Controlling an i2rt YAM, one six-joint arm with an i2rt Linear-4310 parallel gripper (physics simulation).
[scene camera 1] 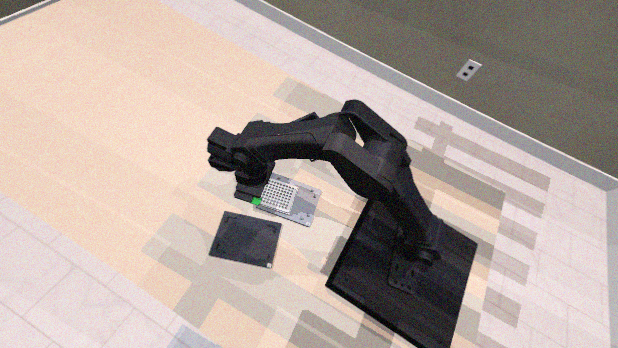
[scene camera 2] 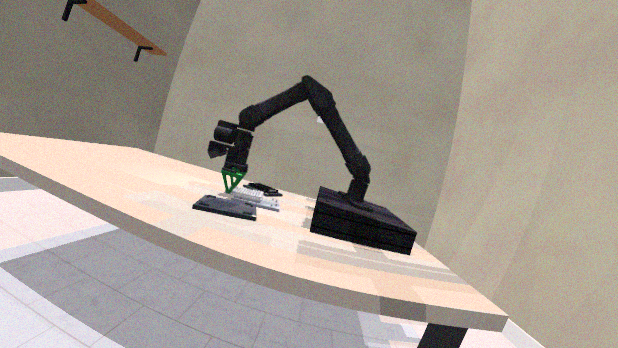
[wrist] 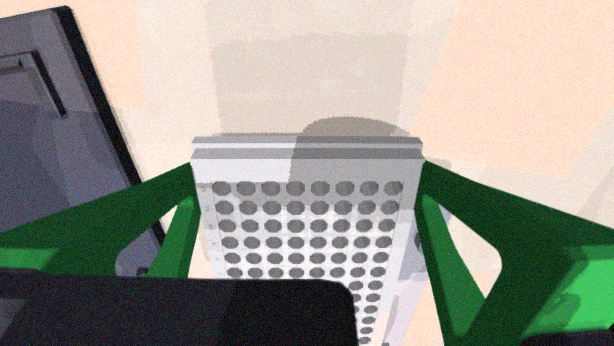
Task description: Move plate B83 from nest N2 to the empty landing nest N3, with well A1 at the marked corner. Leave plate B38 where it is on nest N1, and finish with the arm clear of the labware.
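Note:
A white multi-well plate [scene camera 1: 280,195] [scene camera 2: 250,193] [wrist: 240,170] is between my green fingers. My gripper [scene camera 1: 256,201] [scene camera 2: 229,191] [wrist: 307,173] is shut on it, with one finger at each side near its far end. The plate is low over a light grey nest [scene camera 1: 307,202] [scene camera 2: 271,205]; whether it touches is not clear. Bare nest shows on the side toward the arm's base. A dark nest [scene camera 1: 245,240] [scene camera 2: 225,206] [wrist: 30,150] with corner guides lies beside it and carries no plate. Labels and the A1 mark are unreadable. A second plate does not show.
A black flat object [scene camera 2: 264,189] lies behind the light nest, partly hidden, and its kind is unclear. The arm stands on a black base block [scene camera 1: 400,320] [scene camera 2: 360,225] on the wooden table [scene camera 1: 100,100] [scene camera 2: 200,240]. The arm hides part of the table in scene camera 1.

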